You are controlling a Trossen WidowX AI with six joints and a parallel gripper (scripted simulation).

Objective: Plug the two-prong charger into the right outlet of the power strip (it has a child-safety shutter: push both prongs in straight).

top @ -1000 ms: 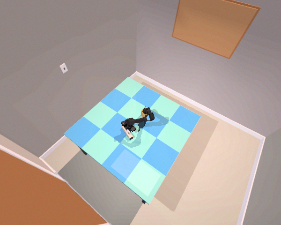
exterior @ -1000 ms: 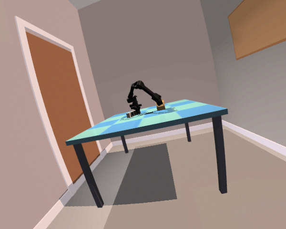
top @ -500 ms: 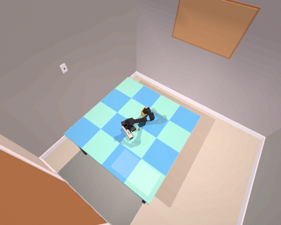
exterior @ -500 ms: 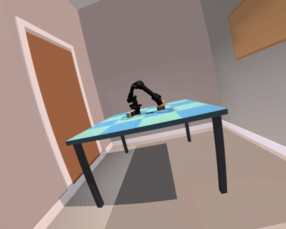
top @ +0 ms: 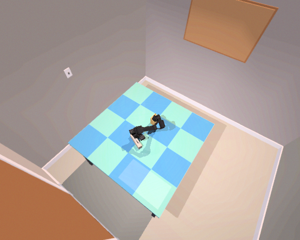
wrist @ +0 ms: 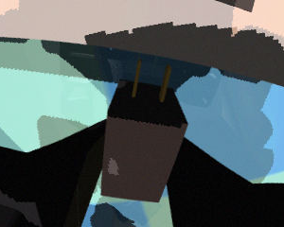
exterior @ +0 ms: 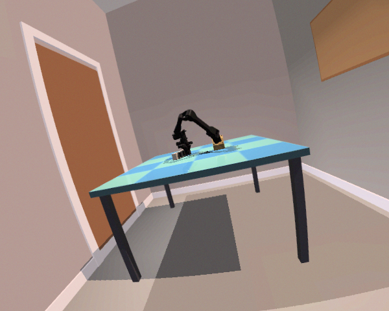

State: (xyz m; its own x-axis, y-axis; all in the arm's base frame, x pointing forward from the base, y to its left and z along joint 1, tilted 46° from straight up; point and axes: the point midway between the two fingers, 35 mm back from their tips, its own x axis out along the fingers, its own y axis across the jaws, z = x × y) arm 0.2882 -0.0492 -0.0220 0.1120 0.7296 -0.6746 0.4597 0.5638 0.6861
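Right now my gripper tip is 20 mm short of the two-prong charger, 10 mm to the left of it and 10 mm below it.
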